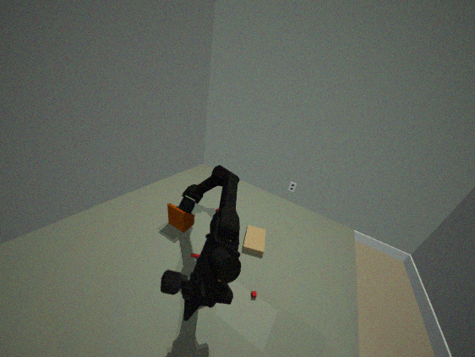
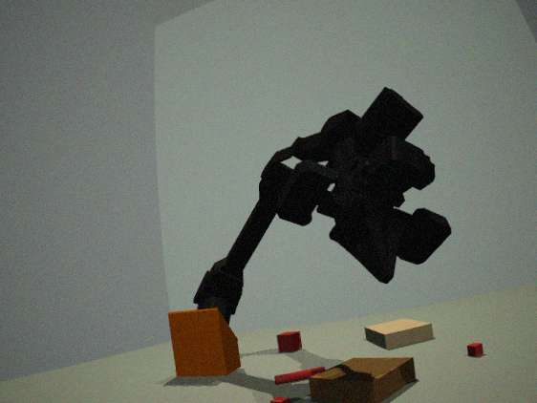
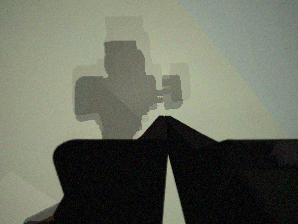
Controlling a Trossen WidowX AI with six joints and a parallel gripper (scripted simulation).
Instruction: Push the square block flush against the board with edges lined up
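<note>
The brown square block lies 16 cm to the left of my gripper tip, 13 cm below it and 5 cm behind it. The rest, counted from my gripper tip: tan board 48 cm to the left, 13 cm below, 1 cm ahead; then red rod 24 cm to the left, 15 cm behind, 14 cm below.
</note>
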